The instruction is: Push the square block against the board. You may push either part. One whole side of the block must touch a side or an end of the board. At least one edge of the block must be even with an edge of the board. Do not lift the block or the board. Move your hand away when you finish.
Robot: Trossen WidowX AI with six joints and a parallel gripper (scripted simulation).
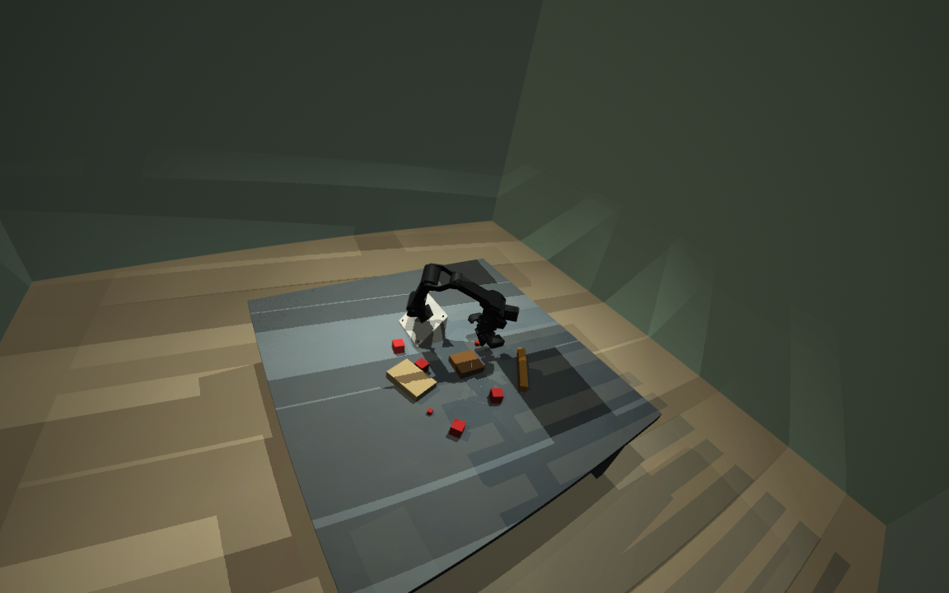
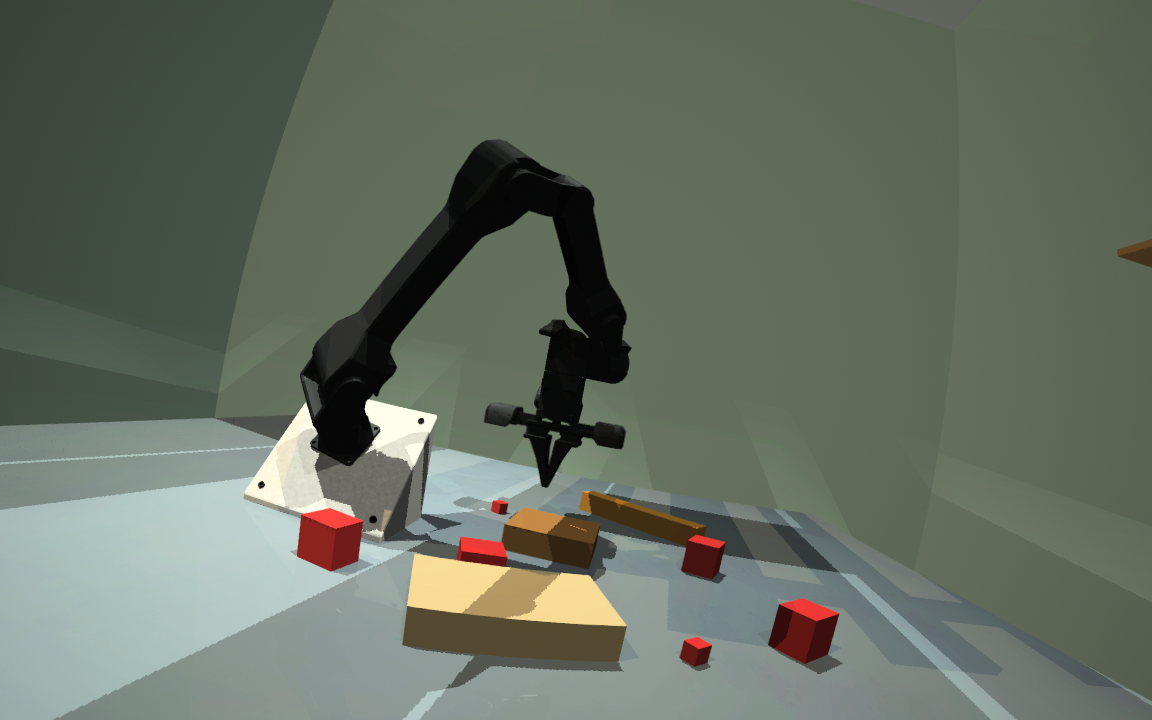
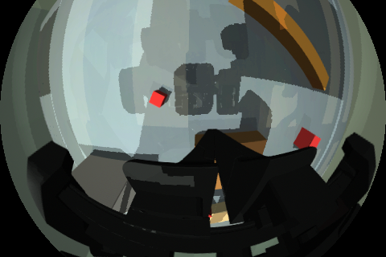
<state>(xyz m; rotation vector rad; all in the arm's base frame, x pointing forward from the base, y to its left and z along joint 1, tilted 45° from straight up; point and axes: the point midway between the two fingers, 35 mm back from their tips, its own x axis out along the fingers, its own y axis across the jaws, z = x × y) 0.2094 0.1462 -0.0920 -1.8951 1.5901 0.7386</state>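
My gripper tip is now 8 cm to the left of the square block, 4 cm short of it and 4 cm above it. Also, from my gripper tip: tan board: 32 cm to the right, 6 cm ahead, 4 cm below; then orange bar: 13 cm to the left, 13 cm ahead, 4 cm below.
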